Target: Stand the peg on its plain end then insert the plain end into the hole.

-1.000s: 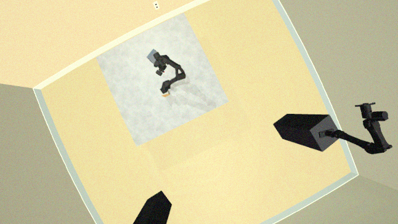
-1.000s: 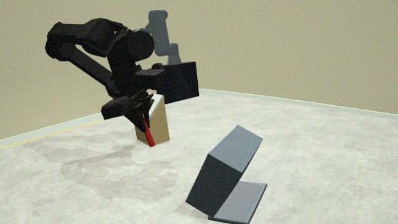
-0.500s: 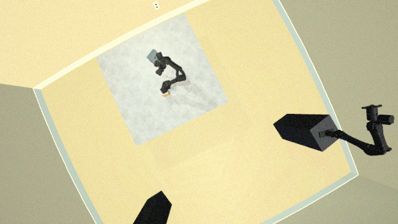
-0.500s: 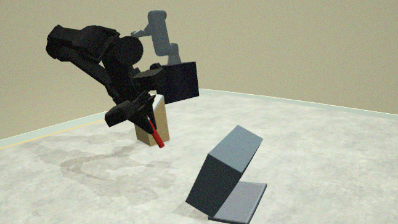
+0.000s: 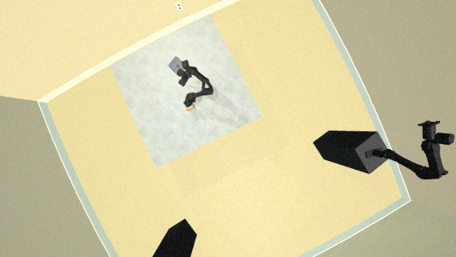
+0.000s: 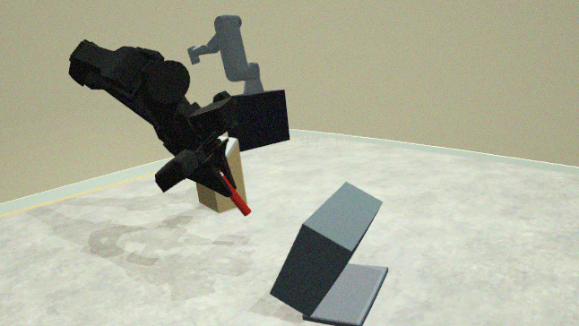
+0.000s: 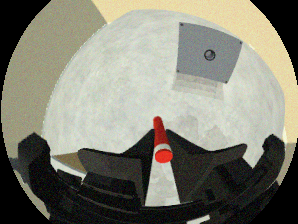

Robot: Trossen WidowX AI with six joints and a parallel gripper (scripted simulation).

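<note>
Now: gripper tip 19 cm short of the grey sloped panel, 3 cm above it and 1 cm to the left of it. From my gripper tip the other things lie so: red peg: 1 cm to the right, 1 cm behind, 1 cm above; then flat base plate: 22 cm ahead, 10 cm below, 1 cm to the right.
</note>
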